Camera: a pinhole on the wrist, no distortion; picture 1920 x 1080 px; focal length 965.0 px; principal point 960.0 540.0 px. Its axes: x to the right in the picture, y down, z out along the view. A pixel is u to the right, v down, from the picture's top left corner.
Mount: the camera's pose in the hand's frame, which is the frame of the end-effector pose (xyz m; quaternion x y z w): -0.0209 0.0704 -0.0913 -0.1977 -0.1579 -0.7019 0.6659
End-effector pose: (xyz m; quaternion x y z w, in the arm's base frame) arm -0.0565 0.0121 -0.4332 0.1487 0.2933 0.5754 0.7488
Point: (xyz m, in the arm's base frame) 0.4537 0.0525 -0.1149
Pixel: outside the picture
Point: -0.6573 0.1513 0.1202
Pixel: outside the picture
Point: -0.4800 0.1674 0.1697
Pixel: 305.1 347.3
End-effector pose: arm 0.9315 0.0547 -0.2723 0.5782 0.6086 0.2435 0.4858
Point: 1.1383 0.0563 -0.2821
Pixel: 1405.4 699.5
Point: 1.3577 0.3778 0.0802
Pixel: 270.1 1024.8
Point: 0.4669 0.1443 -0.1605
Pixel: behind the camera
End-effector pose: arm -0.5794 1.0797 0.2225 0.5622 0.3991 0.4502 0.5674
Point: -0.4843 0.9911 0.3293
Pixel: 1325.5 331.6
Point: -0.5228 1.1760 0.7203
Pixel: 102.0 889.2
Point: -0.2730 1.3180 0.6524
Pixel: outside the picture
